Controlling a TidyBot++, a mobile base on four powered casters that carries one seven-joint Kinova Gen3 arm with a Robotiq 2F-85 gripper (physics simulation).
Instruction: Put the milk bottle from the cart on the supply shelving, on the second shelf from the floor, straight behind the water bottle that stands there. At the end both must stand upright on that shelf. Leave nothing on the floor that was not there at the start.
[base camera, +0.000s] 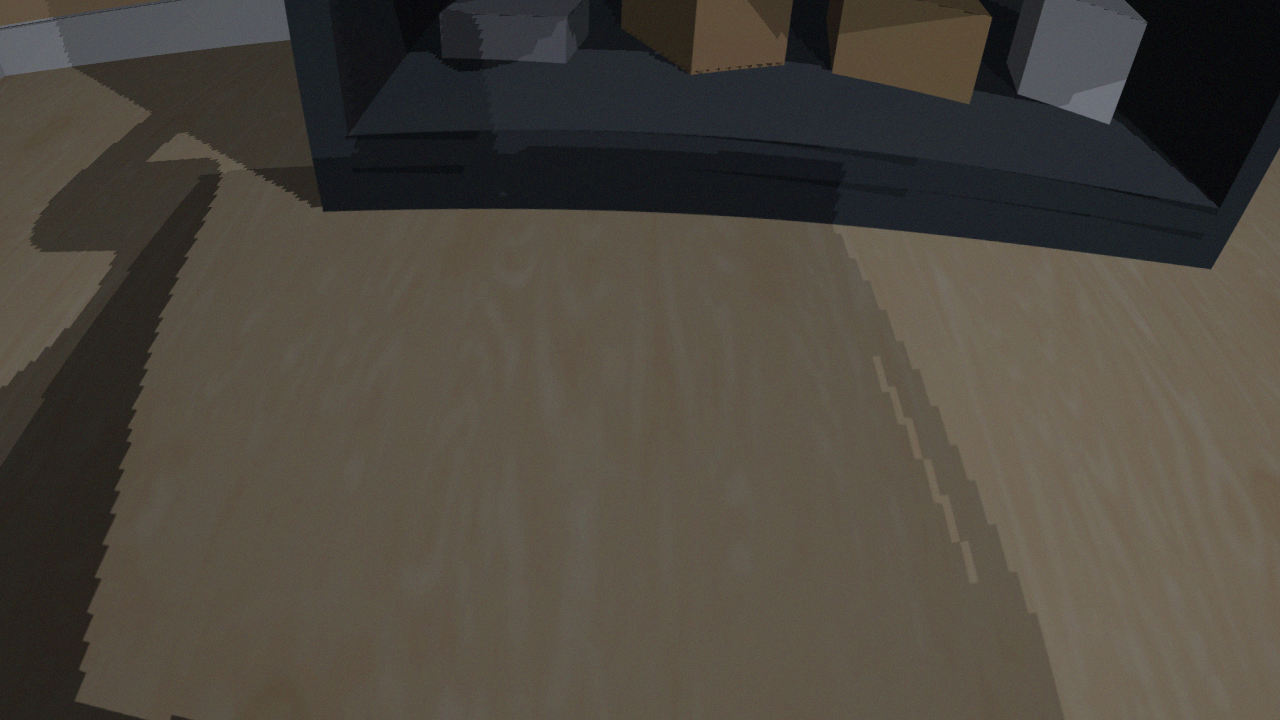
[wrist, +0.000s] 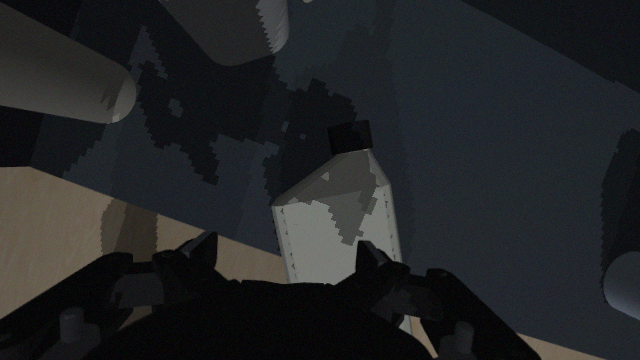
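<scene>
There's a dark supply shelving (base camera: 392, 125) here, and I can see the dark supply shelving in the wrist view (wrist: 503, 136) too. I also see my gripper (wrist: 288, 251).
</scene>
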